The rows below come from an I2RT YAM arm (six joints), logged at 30 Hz.
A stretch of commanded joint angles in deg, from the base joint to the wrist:
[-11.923 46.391 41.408 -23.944 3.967 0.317]
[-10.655 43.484 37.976 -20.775 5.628 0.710]
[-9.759 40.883 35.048 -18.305 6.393 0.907]
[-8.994 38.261 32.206 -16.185 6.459 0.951]
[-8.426 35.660 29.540 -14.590 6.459 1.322]
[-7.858 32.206 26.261 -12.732 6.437 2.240]
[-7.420 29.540 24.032 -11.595 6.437 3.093]
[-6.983 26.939 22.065 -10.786 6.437 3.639]
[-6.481 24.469 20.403 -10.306 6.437 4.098]
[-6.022 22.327 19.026 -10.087 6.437 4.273]
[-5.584 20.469 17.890 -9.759 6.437 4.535]
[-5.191 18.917 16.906 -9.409 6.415 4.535]
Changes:
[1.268 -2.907 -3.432 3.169 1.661 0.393]
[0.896 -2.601 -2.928 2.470 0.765 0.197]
[0.765 -2.622 -2.842 2.120 0.066 0.044]
[0.568 -2.601 -2.666 1.595 0.000 0.371]
[0.568 -3.454 -3.279 1.858 -0.022 0.918]
[0.438 -2.666 -2.229 1.137 0.000 0.853]
[0.437 -2.601 -1.967 0.809 0.000 0.546]
[0.502 -2.470 -1.662 0.480 0.000 0.459]
[0.459 -2.142 -1.377 0.219 0.000 0.175]
[0.438 -1.858 -1.136 0.328 0.000 0.262]
[0.393 -1.552 -0.984 0.350 -0.022 0.000]

